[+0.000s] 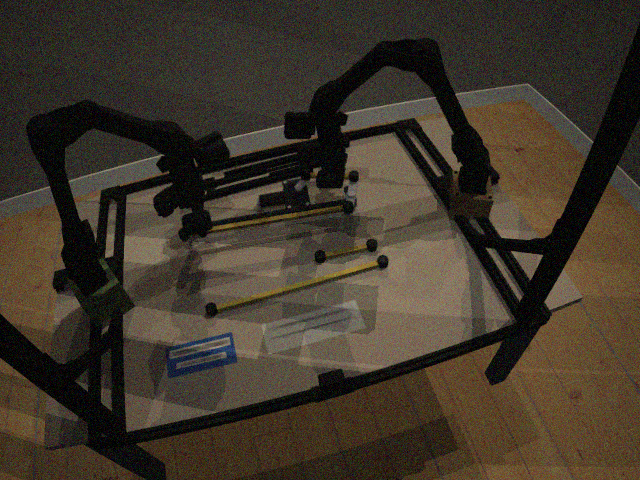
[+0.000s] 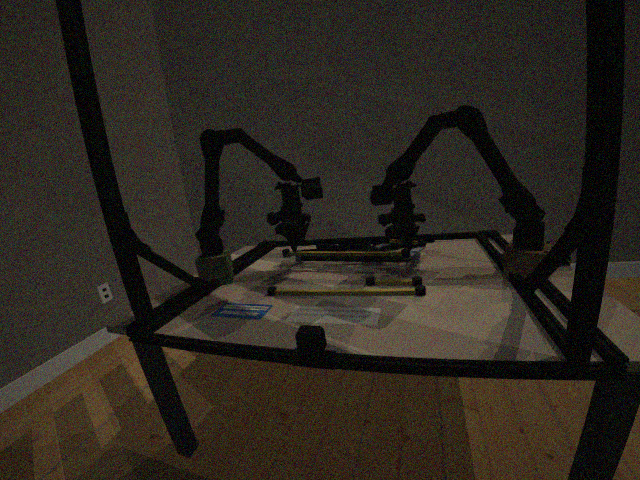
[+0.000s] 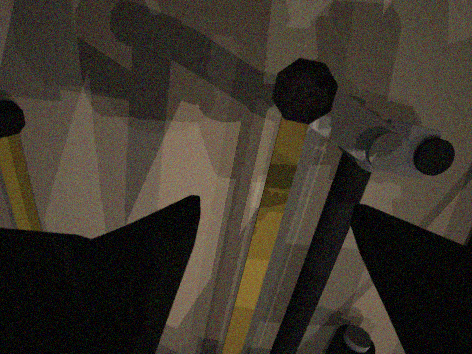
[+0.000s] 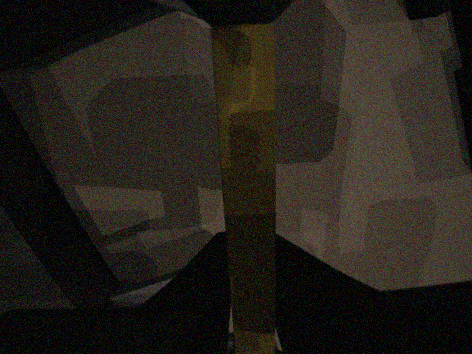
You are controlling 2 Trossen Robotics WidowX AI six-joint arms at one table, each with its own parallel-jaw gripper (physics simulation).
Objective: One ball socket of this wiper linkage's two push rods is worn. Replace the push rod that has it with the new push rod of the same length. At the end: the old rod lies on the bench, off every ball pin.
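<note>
The wiper linkage (image 1: 285, 197) sits at the back of the bench. Its long yellow push rod (image 1: 275, 218) (image 2: 351, 255) (image 3: 259, 246) runs along the front of it. My left gripper (image 1: 193, 230) (image 2: 292, 248) (image 3: 276, 209) is open and straddles this rod near its left black socket (image 3: 305, 90). My right gripper (image 1: 330, 182) (image 2: 405, 248) (image 4: 243, 242) is shut on the linkage's short yellow push rod (image 4: 245, 88), close to its end socket (image 1: 353, 175). A spare short rod (image 1: 346, 250) (image 2: 391, 282) and a spare long rod (image 1: 294, 286) (image 2: 347, 291) lie on the bench in front.
A blue label card (image 1: 201, 354) (image 2: 241, 310) and a pale card (image 1: 313, 324) (image 2: 337, 314) lie near the front. A black frame (image 1: 223, 414) rims the bench, with a black block (image 1: 330, 379) (image 2: 310, 338) on its front bar. The light is dim.
</note>
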